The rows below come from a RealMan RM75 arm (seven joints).
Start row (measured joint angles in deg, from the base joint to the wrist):
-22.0, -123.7, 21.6, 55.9, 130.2, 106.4, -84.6
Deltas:
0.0, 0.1, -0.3, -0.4, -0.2, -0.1, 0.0
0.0, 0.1, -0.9, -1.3, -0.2, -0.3, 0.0
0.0, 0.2, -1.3, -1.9, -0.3, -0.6, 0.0
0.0, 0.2, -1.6, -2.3, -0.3, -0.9, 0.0
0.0, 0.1, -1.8, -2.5, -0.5, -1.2, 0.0
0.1, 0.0, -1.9, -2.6, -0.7, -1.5, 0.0
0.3, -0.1, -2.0, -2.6, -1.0, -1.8, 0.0
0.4, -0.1, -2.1, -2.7, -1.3, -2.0, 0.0
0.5, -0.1, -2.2, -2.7, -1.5, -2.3, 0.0
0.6, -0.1, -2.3, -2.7, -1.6, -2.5, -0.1
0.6, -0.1, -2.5, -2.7, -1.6, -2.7, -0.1
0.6, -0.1, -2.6, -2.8, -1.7, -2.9, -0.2
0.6, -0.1, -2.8, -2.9, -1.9, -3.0, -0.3
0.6, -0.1, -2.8, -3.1, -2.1, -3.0, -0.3
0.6, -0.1, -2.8, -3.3, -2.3, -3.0, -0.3
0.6, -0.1, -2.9, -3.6, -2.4, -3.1, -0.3
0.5, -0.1, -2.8, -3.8, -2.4, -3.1, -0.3
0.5, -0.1, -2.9, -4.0, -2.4, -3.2, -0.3
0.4, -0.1, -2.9, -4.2, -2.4, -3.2, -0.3
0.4, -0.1, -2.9, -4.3, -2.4, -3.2, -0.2
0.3, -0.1, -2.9, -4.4, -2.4, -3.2, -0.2
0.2, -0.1, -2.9, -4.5, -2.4, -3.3, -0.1
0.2, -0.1, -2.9, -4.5, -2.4, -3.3, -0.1
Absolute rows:
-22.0, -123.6, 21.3, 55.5, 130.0, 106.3, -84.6
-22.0, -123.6, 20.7, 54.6, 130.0, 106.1, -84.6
-22.0, -123.5, 20.3, 54.0, 129.9, 105.8, -84.6
-22.0, -123.5, 20.0, 53.6, 129.9, 105.5, -84.6
-22.0, -123.6, 19.8, 53.4, 129.7, 105.2, -84.6
-21.9, -123.7, 19.7, 53.3, 129.5, 104.9, -84.6
-21.7, -123.8, 19.6, 53.3, 129.2, 104.6, -84.6
-21.6, -123.8, 19.5, 53.2, 128.9, 104.4, -84.6
-21.5, -123.8, 19.4, 53.2, 128.7, 104.1, -84.6
-21.4, -123.8, 19.3, 53.2, 128.6, 103.9, -84.7
-21.4, -123.8, 19.1, 53.2, 128.6, 103.7, -84.7
-21.4, -123.8, 19.0, 53.1, 128.5, 103.5, -84.8
-21.4, -123.8, 18.8, 53.0, 128.3, 103.4, -84.9
-21.4, -123.8, 18.8, 52.8, 128.1, 103.4, -84.9
-21.4, -123.8, 18.8, 52.6, 127.9, 103.4, -84.9
-21.4, -123.8, 18.7, 52.3, 127.8, 103.3, -84.9
-21.5, -123.8, 18.8, 52.1, 127.8, 103.3, -84.9
-21.5, -123.8, 18.7, 51.9, 127.8, 103.2, -84.9
-21.6, -123.8, 18.7, 51.7, 127.8, 103.2, -84.9
-21.6, -123.8, 18.7, 51.6, 127.8, 103.2, -84.8
-21.7, -123.8, 18.7, 51.5, 127.8, 103.2, -84.8
-21.8, -123.8, 18.7, 51.4, 127.8, 103.1, -84.7
-21.8, -123.8, 18.7, 51.4, 127.8, 103.1, -84.7

